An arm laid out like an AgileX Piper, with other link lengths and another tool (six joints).
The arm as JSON. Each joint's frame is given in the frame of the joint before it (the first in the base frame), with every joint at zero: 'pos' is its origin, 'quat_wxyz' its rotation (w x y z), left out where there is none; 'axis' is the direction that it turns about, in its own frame. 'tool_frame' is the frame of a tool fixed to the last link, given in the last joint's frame.
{
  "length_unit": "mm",
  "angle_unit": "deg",
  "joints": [
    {
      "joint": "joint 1",
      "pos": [
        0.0,
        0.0,
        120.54
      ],
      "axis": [
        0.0,
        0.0,
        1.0
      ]
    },
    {
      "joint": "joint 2",
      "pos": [
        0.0,
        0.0,
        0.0
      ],
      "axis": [
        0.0,
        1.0,
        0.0
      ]
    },
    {
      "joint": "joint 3",
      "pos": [
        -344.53,
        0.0,
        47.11
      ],
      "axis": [
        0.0,
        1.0,
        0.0
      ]
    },
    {
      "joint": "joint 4",
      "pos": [
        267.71,
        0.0,
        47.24
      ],
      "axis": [
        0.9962,
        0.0,
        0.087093
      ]
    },
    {
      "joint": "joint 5",
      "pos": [
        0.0,
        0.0,
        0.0
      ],
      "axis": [
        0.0,
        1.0,
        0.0
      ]
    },
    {
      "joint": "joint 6",
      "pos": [
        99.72,
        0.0,
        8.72
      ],
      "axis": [
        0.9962,
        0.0,
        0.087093
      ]
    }
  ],
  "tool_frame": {
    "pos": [
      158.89,
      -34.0,
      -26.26
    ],
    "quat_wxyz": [
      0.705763,
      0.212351,
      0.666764,
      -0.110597
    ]
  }
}
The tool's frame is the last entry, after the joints.
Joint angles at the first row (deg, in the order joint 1, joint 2, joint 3, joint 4, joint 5, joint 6):
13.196 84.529 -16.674 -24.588 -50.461 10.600
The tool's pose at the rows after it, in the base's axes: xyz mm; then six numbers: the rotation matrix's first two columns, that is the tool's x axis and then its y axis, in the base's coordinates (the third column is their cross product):
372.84, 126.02, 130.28, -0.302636, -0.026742, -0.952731, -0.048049, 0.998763, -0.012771
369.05, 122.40, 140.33, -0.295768, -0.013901, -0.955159, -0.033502, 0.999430, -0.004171
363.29, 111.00, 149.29, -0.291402, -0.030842, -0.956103, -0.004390, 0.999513, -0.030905
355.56, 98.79, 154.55, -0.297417, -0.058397, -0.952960, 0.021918, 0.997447, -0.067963
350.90, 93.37, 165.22, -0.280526, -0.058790, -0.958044, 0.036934, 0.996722, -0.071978
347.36, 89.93, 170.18, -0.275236, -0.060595, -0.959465, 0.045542, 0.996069, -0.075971
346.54, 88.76, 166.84, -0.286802, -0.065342, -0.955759, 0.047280, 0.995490, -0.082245
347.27, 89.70, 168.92, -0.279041, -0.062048, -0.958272, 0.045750, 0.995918, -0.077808
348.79, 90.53, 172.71, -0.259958, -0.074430, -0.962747, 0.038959, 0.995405, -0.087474
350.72, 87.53, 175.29, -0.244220, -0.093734, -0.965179, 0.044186, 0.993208, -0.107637
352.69, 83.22, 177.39, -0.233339, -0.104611, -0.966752, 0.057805, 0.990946, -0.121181
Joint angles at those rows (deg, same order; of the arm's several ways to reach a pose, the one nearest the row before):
13.197 83.856 -16.674 -22.727 -47.714 11.014
13.196 81.035 -16.675 -22.590 -45.583 12.153
13.195 77.132 -16.675 -21.432 -41.086 11.336
13.196 73.334 -16.674 -20.492 -35.923 10.184
13.196 70.333 -16.674 -20.018 -33.714 9.957
13.197 68.539 -16.676 -19.882 -32.102 9.955
13.197 68.655 -16.674 -19.880 -31.442 9.953
13.195 68.654 -16.673 -19.883 -31.970 9.948
13.196 68.654 -16.675 -19.882 -32.753 8.852
13.196 68.653 -16.675 -18.655 -32.987 6.445
13.197 68.655 -16.674 -16.821 -33.117 4.089

